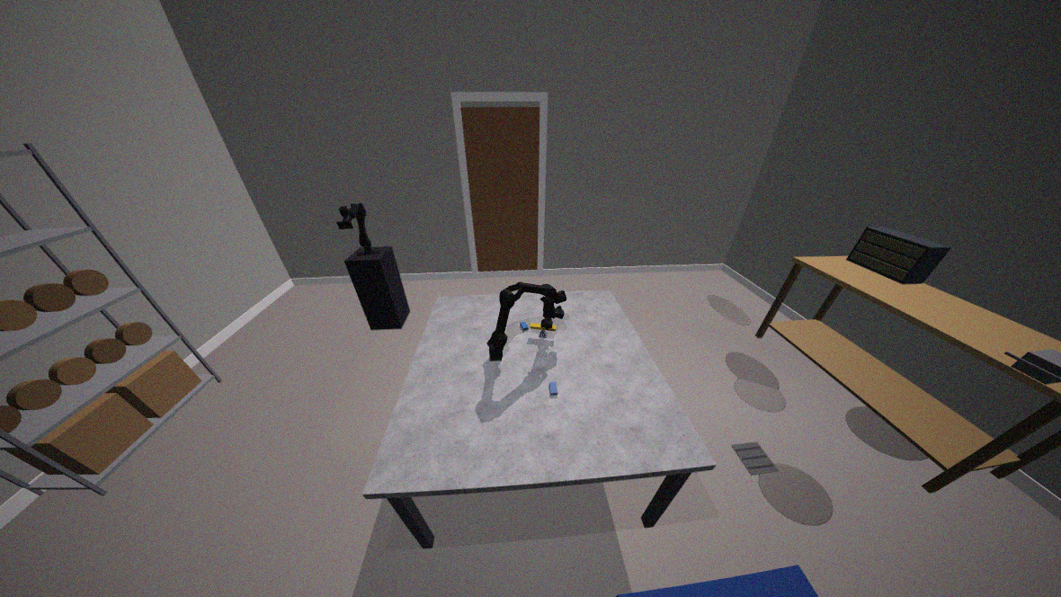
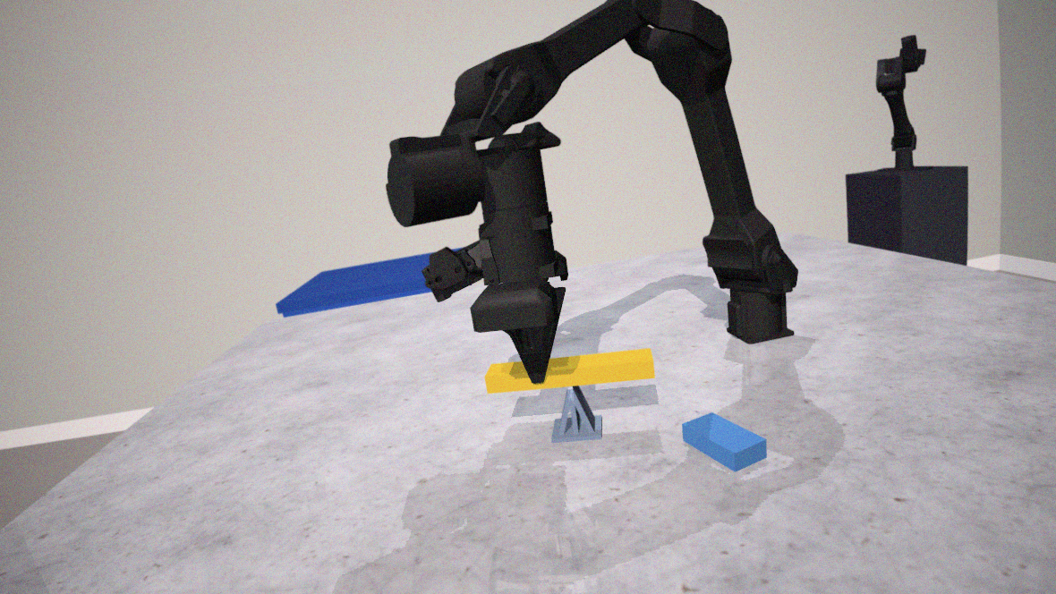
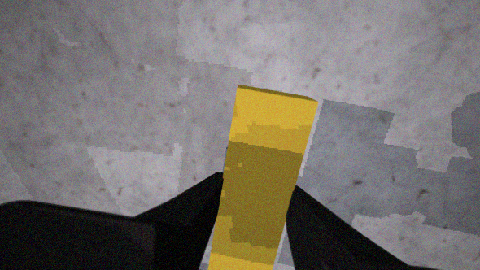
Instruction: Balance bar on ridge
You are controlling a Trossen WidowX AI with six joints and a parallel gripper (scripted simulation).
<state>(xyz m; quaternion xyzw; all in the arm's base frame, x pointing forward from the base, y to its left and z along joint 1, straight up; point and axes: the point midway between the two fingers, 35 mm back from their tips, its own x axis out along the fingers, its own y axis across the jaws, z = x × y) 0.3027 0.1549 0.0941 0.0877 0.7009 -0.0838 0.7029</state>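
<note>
The yellow bar lies 3 cm behind my gripper tip and 1 cm to the left of it. Also, from my gripper tip: grey triangular ridge 3 cm below, 3 cm behind, 1 cm to the left; blue block 13 cm behind, 9 cm to the left, 5 cm below.
</note>
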